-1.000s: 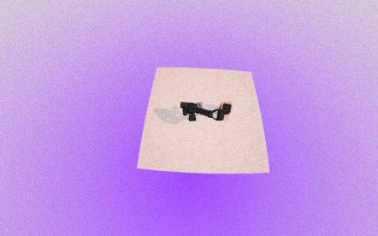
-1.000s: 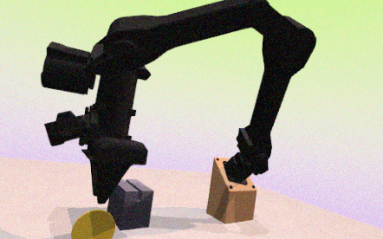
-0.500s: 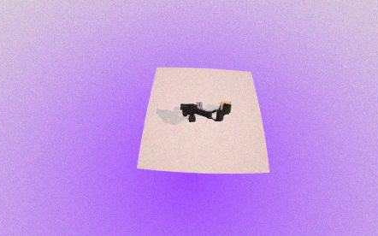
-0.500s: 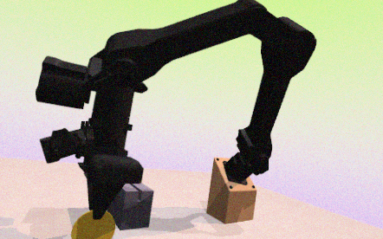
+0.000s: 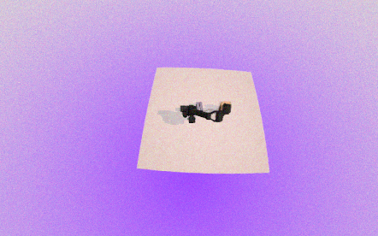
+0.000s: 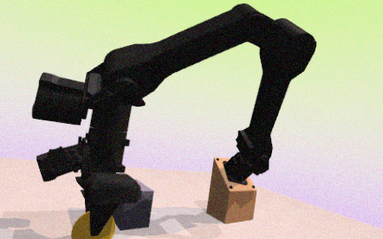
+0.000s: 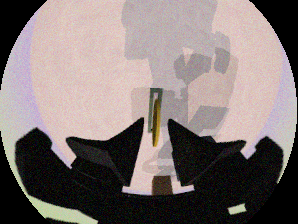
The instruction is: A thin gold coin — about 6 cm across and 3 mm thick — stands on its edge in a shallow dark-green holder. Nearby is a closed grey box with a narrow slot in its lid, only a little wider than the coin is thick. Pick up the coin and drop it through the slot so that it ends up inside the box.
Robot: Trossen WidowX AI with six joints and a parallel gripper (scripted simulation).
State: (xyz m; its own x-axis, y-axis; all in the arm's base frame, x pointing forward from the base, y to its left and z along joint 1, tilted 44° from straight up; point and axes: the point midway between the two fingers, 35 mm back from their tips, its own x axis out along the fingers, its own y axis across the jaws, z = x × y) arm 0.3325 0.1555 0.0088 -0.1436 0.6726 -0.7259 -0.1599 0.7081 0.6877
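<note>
The gold coin is right at my gripper tip.
</note>
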